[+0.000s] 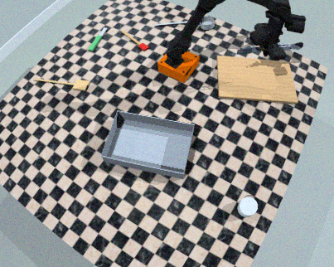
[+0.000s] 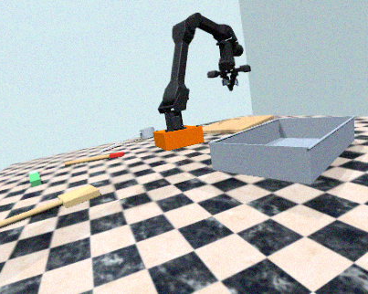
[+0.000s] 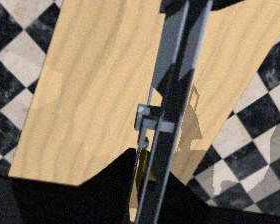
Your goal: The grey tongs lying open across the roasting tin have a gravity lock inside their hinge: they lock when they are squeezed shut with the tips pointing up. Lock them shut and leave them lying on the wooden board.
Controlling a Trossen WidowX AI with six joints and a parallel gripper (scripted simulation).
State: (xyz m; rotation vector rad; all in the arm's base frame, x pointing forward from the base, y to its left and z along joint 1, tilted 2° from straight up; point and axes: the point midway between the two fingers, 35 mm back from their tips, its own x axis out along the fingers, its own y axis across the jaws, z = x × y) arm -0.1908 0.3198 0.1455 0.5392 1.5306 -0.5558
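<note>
Now: gripper tip 40 mm below the yellow mark, 10 mm to the left of it and 10 mm short of it. The rest, counted from my gripper tip: grey roasting tin: 550 mm ahead, 150 mm to the right, 130 mm below; then tongs arm: 40 mm behind, 40 mm above, 30 mm to the left; then wooden board: 150 mm below.
</note>
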